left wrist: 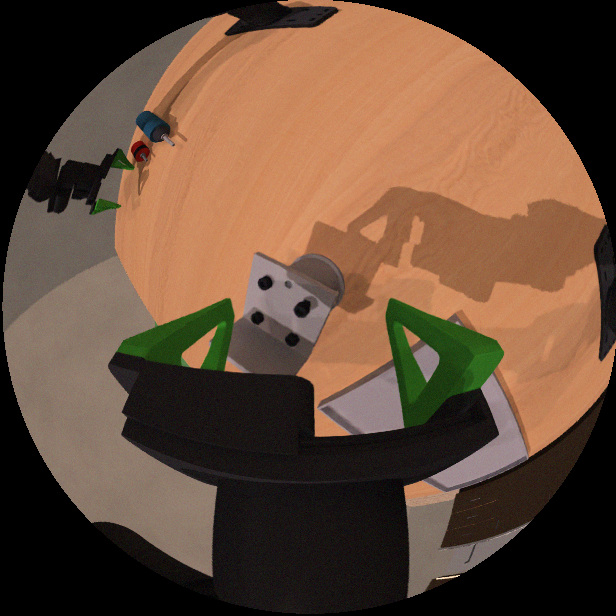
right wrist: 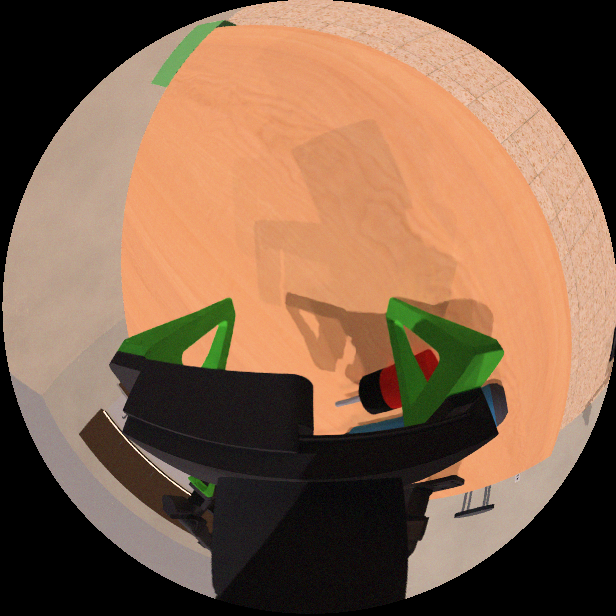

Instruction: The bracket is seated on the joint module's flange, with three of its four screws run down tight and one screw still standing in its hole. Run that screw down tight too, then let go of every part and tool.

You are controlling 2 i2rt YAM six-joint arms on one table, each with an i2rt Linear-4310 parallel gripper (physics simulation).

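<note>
In the left wrist view the grey bracket (left wrist: 284, 313) sits on the round joint module (left wrist: 321, 275), with black screw heads (left wrist: 302, 308) on its face. My left gripper (left wrist: 310, 333) is open and empty, with its fingers to either side of the bracket. Far off at the table's left edge lie a red-handled screwdriver (left wrist: 140, 151) and a blue-handled one (left wrist: 152, 125), with my right gripper (left wrist: 112, 182) beside them. In the right wrist view my right gripper (right wrist: 310, 333) is open, and the red screwdriver (right wrist: 396, 382) lies on the table behind its right finger, the blue one (right wrist: 488, 399) further right.
A flat grey plate (left wrist: 425, 407) lies under my left gripper's right finger near the table's near edge. Black mounts sit at the far edge (left wrist: 281, 17) and the right edge (left wrist: 606, 287). A green patch (right wrist: 183, 51) lies beyond the table in the right wrist view.
</note>
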